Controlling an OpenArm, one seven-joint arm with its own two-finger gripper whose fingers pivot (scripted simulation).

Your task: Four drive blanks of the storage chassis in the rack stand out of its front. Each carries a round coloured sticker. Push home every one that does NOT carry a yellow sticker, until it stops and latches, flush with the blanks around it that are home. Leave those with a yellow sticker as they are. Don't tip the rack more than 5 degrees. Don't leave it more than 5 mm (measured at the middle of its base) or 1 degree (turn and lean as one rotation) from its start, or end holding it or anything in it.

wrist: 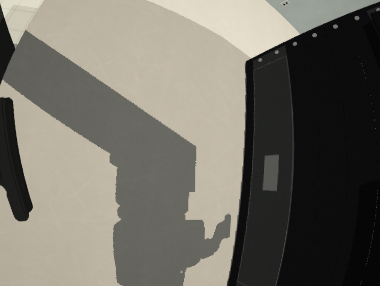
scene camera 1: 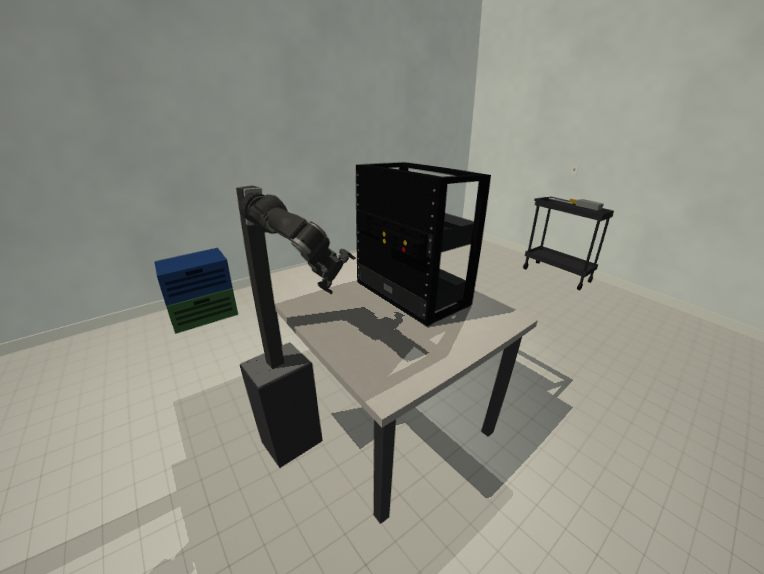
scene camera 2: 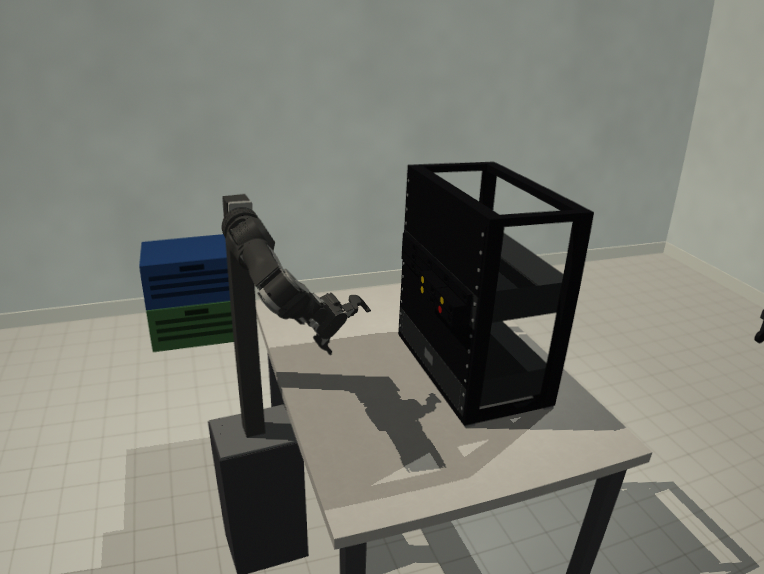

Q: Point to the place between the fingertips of my gripper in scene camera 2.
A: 345, 326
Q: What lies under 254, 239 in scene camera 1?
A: An arm post.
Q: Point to an arm post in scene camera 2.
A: At 242, 289
